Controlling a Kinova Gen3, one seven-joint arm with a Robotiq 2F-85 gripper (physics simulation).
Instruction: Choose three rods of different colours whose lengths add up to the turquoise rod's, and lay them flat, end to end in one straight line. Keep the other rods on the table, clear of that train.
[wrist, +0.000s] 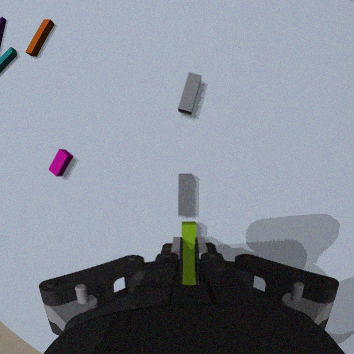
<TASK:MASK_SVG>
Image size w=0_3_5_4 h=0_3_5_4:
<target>my gripper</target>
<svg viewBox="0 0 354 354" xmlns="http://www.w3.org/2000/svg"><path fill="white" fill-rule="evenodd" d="M38 284L51 330L59 335L51 342L43 354L345 354L333 338L324 330L339 282L337 279L248 253L238 254L234 257L234 261L224 260L221 253L216 251L213 243L205 242L204 236L196 236L195 284L193 285L182 284L181 236L173 236L172 243L164 243L161 252L156 255L154 261L144 262L143 256L130 254L72 273L46 279ZM124 276L125 287L114 292L114 281ZM254 275L264 279L264 291L253 287Z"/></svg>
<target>lime green rod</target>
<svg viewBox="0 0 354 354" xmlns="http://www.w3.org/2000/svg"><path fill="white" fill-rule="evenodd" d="M181 221L182 284L193 285L195 284L194 245L196 223L195 221Z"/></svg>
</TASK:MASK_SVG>
